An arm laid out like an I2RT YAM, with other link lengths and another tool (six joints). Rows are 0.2 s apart.
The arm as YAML. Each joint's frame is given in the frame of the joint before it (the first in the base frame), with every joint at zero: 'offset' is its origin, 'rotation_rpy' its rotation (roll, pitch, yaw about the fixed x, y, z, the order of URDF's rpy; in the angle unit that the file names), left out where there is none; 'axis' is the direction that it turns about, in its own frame. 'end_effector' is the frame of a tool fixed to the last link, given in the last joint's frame.
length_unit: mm
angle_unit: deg
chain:
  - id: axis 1
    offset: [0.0, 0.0, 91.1]
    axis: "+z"
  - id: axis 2
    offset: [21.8, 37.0, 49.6]
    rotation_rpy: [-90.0, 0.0, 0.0]
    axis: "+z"
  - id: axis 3
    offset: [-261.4, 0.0, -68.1]
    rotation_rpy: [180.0, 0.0, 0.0]
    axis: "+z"
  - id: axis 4
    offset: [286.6, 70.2, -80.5]
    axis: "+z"
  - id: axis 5
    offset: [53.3, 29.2, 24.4]
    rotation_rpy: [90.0, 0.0, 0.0]
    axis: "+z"
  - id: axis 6
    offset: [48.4, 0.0, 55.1]
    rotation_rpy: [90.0, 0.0, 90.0]
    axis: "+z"
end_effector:
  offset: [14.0, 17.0, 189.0]
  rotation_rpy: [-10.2, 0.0, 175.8]
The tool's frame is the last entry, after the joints.
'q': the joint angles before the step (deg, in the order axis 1, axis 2, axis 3, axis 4, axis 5, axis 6). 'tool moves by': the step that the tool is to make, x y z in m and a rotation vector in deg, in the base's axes. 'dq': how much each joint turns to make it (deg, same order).
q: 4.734, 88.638, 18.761, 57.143, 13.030, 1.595
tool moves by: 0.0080, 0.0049, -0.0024, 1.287, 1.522, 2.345
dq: -1.591, -0.047, 1.896, -3.458, -4.151, 0.440
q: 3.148, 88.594, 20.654, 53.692, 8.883, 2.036
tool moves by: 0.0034, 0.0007, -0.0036, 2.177, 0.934, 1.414
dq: -1.919, 0.112, 0.799, -1.697, -3.786, 1.299
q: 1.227, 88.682, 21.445, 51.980, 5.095, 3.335
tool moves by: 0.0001, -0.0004, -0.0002, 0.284, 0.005, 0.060
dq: -0.249, -0.002, -0.010, -0.008, -0.373, 0.193
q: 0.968, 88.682, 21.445, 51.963, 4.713, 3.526
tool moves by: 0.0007, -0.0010, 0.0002, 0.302, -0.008, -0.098
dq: -0.254, 0.040, 0.145, -0.112, -0.230, 0.251
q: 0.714, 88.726, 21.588, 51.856, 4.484, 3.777
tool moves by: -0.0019, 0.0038, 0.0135, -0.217, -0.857, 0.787
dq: 0.261, -3.723, -0.495, -2.348, -0.449, -0.358
